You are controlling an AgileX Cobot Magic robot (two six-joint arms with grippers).
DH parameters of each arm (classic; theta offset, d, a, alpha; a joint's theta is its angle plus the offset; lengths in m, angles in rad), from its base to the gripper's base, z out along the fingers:
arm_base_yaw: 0 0.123 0 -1.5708
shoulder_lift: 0.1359 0 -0.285 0
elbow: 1.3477 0 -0.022 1.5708
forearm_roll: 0 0.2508 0 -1.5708
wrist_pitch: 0 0 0.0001 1.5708
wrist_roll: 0 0.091 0 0
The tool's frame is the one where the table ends.
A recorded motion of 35 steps. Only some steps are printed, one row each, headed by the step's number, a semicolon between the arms.
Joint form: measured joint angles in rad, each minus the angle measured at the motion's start. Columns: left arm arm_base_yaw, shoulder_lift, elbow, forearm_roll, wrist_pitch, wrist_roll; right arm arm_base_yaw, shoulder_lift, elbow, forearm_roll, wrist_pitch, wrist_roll.
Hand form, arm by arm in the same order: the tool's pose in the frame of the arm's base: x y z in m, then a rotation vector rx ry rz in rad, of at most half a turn. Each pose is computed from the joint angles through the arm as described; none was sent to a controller.
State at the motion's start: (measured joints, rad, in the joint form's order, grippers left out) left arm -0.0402 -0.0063 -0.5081 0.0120 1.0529 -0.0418; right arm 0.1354 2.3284 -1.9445 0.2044 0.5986 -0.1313
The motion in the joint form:
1: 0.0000 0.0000 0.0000 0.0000 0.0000 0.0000; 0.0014 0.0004 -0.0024 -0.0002 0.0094 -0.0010
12: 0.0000 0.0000 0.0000 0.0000 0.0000 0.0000; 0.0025 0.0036 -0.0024 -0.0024 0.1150 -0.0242
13: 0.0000 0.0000 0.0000 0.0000 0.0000 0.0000; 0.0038 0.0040 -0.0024 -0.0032 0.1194 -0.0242
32: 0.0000 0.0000 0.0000 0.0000 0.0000 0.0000; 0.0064 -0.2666 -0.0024 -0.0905 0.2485 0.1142
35: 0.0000 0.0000 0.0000 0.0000 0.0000 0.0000; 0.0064 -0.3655 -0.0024 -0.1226 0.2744 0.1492
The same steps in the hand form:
1: -0.0064 0.0012 0.2801 -0.0022 2.0222 -0.0377; 0.5188 0.0821 0.1793 -0.1747 2.4617 0.2179
12: -0.0064 0.0012 0.2801 -0.0022 2.0222 -0.0377; 0.5109 0.0830 0.1722 -0.2293 2.5640 0.2205
13: -0.0064 0.0012 0.2801 -0.0022 2.0222 -0.0377; 0.5105 0.0836 0.1718 -0.2326 2.5686 0.2207
32: -0.0064 0.0012 0.2801 -0.0022 2.0222 -0.0377; 0.4709 0.0751 0.2994 -0.1399 2.4436 0.1931
35: -0.0064 0.0012 0.2801 -0.0022 2.0222 -0.0377; 0.4500 0.0700 0.3437 -0.1148 2.3732 0.1761

